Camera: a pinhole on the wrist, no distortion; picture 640 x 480 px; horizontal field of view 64.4 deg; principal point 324.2 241.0 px. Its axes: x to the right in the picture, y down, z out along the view. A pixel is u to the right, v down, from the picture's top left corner.
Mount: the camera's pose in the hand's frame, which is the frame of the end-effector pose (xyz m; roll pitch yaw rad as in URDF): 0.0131 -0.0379 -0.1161 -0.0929 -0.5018 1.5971
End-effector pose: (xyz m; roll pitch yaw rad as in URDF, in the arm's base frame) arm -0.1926 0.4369 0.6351 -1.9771 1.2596 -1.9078
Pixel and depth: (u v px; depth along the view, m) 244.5 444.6 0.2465
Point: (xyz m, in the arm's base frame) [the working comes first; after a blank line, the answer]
In the camera's frame: -0.0387 0.0988 0.2465

-0.0944 0.2904 0.7786
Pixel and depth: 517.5 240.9 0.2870
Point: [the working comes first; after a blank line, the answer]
In the camera's frame: 0.1092 -0.0001 0.2870

0.0007 0.3733 0.6468
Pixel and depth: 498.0 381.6 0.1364
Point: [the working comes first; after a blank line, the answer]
In the camera's frame: 0.0467 0.0377 0.1364

-0.1616 0.3894 0.6846
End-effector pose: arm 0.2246 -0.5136 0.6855 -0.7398 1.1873 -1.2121
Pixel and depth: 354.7 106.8 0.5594
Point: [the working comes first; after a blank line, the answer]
In the camera's frame: 0.0336 -0.1477 0.5594

0.4563 -0.9527 0.7605
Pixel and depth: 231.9 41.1 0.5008
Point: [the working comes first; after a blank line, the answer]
In the camera's frame: -0.0910 -0.1970 0.5008

0.3318 -0.9983 0.6990
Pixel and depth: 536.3 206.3 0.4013
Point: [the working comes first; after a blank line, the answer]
In the camera's frame: 0.1675 -0.0274 0.4013

0.4615 -0.7150 0.7904
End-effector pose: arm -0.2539 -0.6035 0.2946 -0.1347 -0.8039 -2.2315
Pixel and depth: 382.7 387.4 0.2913
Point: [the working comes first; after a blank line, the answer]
In the camera's frame: 0.0335 0.0839 0.2913

-0.2398 -0.3800 0.3416
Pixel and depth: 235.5 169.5 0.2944
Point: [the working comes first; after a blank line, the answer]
In the camera's frame: -0.0514 -0.0414 0.2944

-0.3654 -0.4093 0.4208
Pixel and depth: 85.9 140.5 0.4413
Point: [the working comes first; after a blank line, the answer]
In the camera's frame: -0.2069 -0.0873 0.4413

-0.5006 -0.2601 0.5065
